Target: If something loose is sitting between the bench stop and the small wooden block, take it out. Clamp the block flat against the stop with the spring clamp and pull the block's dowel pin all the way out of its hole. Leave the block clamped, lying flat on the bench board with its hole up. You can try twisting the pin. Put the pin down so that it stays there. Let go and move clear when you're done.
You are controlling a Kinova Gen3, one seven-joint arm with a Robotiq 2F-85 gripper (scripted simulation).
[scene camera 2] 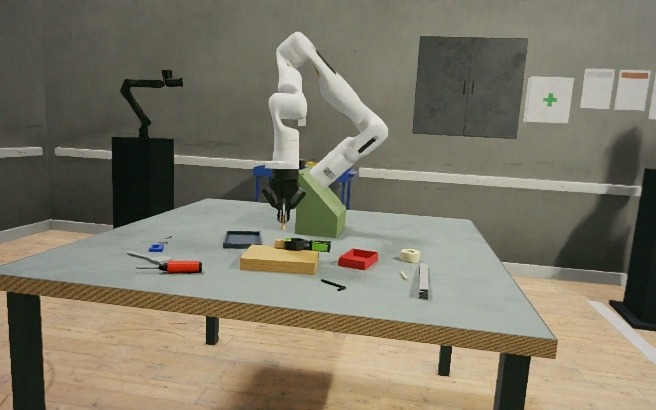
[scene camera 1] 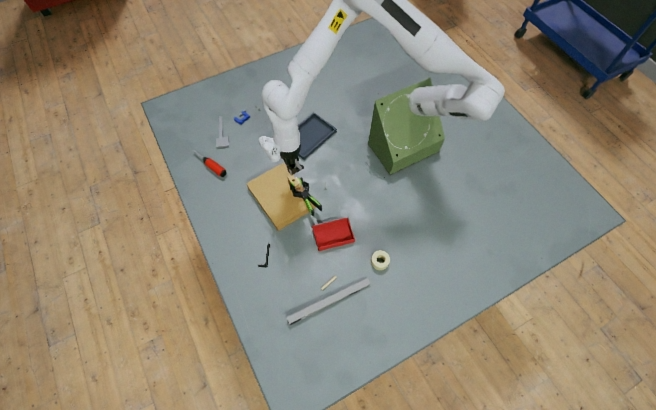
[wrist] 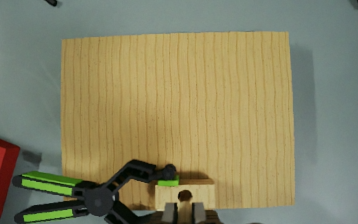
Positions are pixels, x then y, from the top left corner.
Scene:
A bench board shows in scene camera 2, in scene camera 1 (271,190) and in the wrist view. One and the same spot on the bench board: (scene camera 2: 266,258) is (wrist: 210,47).

